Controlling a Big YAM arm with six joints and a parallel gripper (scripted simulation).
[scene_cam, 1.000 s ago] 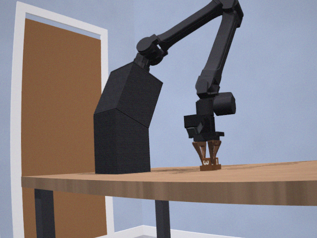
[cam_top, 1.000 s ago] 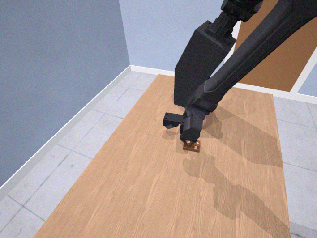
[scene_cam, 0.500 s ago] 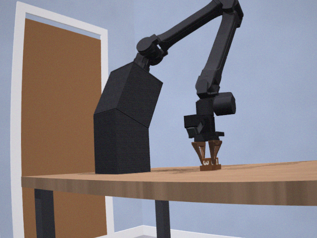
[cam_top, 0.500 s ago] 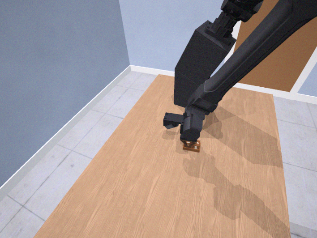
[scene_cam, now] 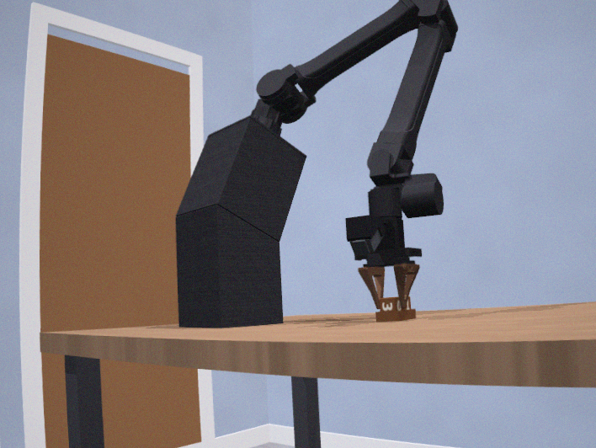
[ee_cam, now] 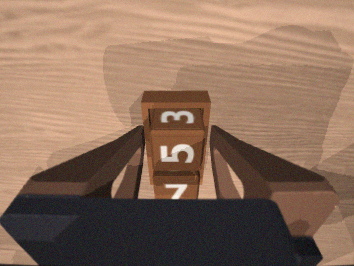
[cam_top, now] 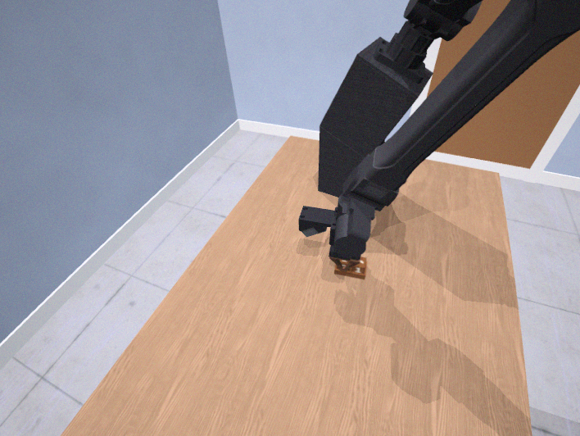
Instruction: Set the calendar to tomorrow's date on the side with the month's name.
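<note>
Right now my hand is 2 cm to the right of the brown tray and 2 cm above it.
</note>
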